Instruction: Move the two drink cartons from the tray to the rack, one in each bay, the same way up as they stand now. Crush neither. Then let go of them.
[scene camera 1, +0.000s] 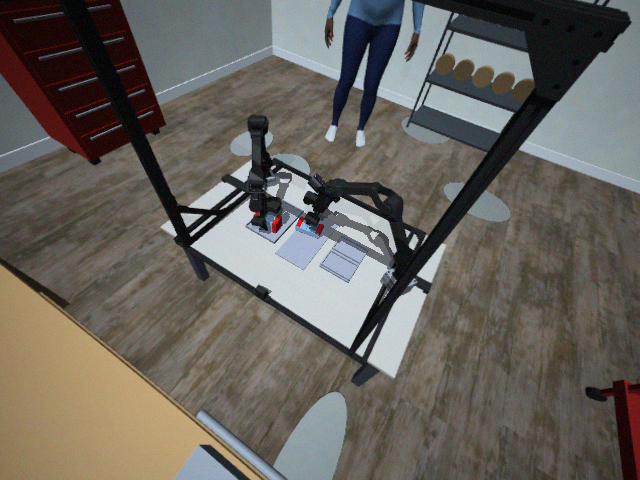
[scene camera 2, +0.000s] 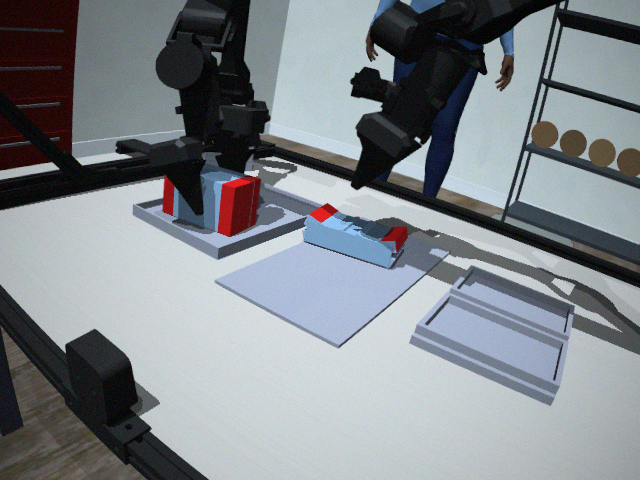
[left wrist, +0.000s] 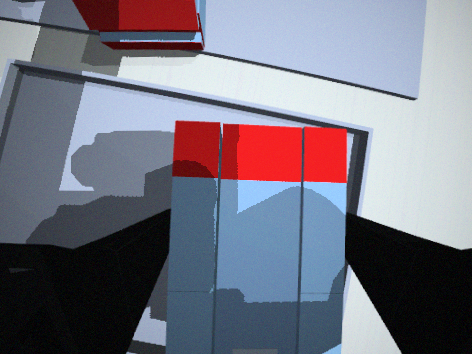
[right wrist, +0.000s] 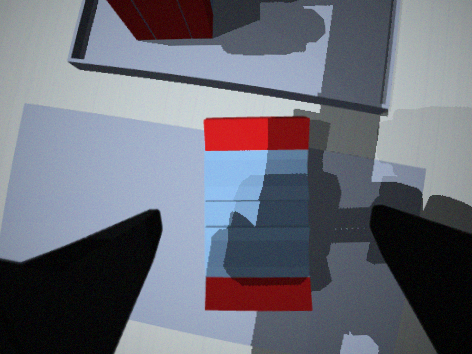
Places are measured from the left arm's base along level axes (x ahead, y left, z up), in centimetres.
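Pixels of known places: left gripper, between the fingertips: (scene camera 1: 271, 223) (scene camera 2: 219, 207) (left wrist: 253, 216); right gripper, between the fingertips: (scene camera 2: 364, 181) (right wrist: 265, 218).
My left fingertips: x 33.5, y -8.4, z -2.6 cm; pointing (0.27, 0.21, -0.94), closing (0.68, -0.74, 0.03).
Observation:
Ahead of a thing's pixels: the offset from my left fingertips to its top centre.
A blue carton with red ends {dy -1.1, dx -1.8, dz +4.5 cm} (scene camera 1: 277, 223) (scene camera 2: 239, 206) (left wrist: 260, 240) (right wrist: 185, 20) rests in the tray {dy +3.8, dx -4.3, dz -1.4 cm} (scene camera 2: 175, 232) (left wrist: 125, 110) (right wrist: 280, 75). My left gripper (scene camera 2: 214, 193) (left wrist: 253, 216) is open, its fingers low on either side of this carton, very near its sides. A second, lower carton with red ends {dy +17.0, dx +8.6, dz +1.5 cm} (scene camera 1: 309, 228) (scene camera 2: 351, 242) (left wrist: 150, 15) (right wrist: 235, 175) lies on a flat grey sheet (scene camera 2: 310, 299) (right wrist: 100, 200); its top dips in the middle. My right gripper (scene camera 2: 367, 178) (right wrist: 265, 218) is open above it. The two-bay rack {dy +25.7, dx +30.4, dz -1.0 cm} (scene camera 1: 341, 266) (scene camera 2: 485, 361) holds no carton.
The sheet lies between the tray and the rack. A black frame surrounds the table, with a black block (scene camera 2: 100, 377) on its near rail. A person (scene camera 1: 367, 62) stands beyond the table, beside a shelf unit at the back right. A red drawer cabinet (scene camera 1: 93, 72) stands at the left.

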